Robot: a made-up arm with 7 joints.
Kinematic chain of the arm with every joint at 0, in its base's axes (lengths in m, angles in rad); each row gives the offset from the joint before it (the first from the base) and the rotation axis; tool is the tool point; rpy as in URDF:
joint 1: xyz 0 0 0 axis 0.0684 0.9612 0.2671
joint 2: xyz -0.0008 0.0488 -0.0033 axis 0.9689 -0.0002 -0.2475
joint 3: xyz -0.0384 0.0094 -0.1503 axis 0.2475 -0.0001 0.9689
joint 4: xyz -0.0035 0 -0.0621 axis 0.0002 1 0
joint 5: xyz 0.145 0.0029 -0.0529 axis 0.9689 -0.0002 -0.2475
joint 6: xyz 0.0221 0 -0.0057 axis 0.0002 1 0
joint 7: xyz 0.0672 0 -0.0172 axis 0.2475 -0.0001 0.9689
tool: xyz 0 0 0 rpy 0 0.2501 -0.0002
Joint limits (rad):
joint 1: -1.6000..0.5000
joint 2: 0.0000..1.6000
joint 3: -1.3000..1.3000
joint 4: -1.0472..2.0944
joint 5: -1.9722..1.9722
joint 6: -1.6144..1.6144
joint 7: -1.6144..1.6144
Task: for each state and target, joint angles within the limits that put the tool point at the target. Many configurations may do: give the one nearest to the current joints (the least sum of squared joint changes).
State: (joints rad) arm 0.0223 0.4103 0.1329 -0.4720 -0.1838 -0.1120 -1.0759
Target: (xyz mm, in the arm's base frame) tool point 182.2 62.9 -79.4
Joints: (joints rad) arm -0.0919 0.3619 -0.0665 -0.7637 -0.1685 -0.1782 -1.0759
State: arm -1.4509 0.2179 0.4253 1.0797 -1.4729 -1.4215 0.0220
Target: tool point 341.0 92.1 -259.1
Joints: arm -1.0994 0.0414 0.4901 1.2888 -1.5547 -1.2908 0.0220
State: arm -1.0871 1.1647 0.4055 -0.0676 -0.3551 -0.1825 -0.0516
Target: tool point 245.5 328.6 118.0
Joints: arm -0.8571 1.0717 0.6310 0.2730 -0.3659 -0.1178 -0.0516
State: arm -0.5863 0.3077 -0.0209 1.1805 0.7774 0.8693 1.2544
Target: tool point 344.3 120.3 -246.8
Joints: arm -0.8004 0.2297 -0.0924 0.6905 0.9069 1.0561 1.2544
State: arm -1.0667 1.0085 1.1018 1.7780 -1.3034 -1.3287 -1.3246
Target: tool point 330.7 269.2 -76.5
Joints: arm -1.6000 0.8474 1.1418 1.8491 -1.2898 -1.5867 -1.3246
